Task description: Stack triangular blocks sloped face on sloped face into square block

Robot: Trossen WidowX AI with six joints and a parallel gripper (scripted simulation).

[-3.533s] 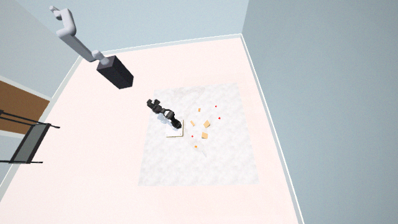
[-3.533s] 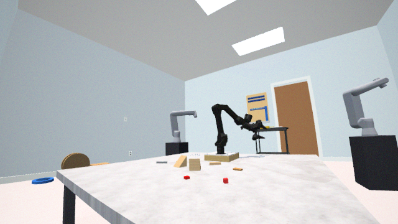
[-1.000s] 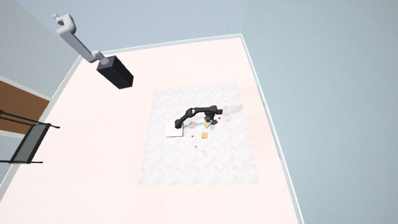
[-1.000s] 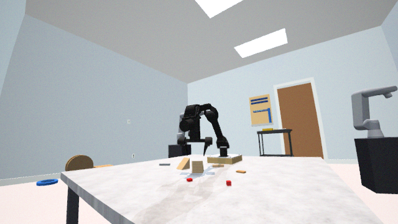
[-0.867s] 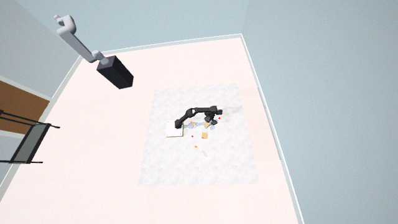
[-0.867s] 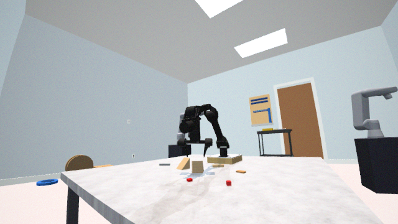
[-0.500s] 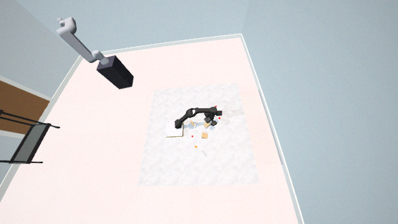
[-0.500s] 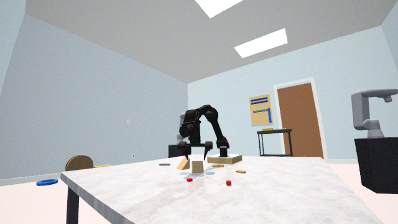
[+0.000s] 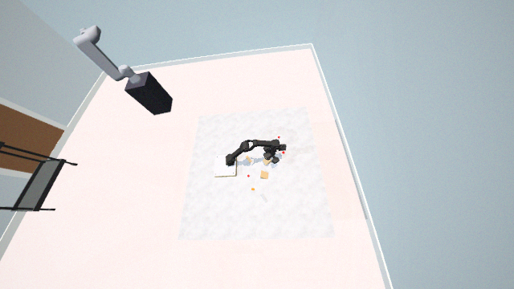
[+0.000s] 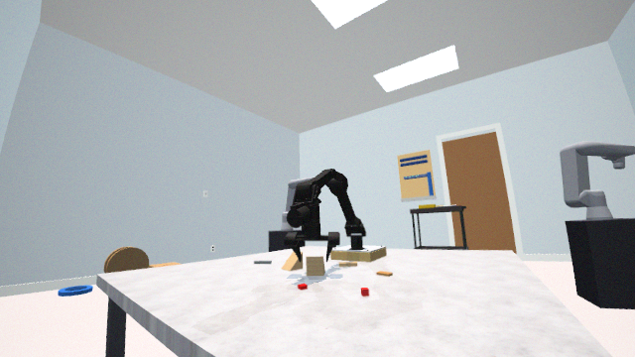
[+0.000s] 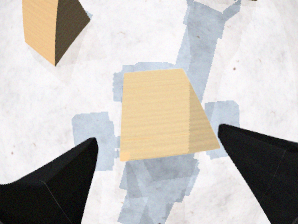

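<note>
Right now the triangular block is 3 cm below my gripper tip and 1 cm behind it. Round my gripper tip: grey bar 34 cm to the right, 12 cm behind, 4 cm below; tan slab 20 cm behind, 5 cm to the left, 4 cm below.
</note>
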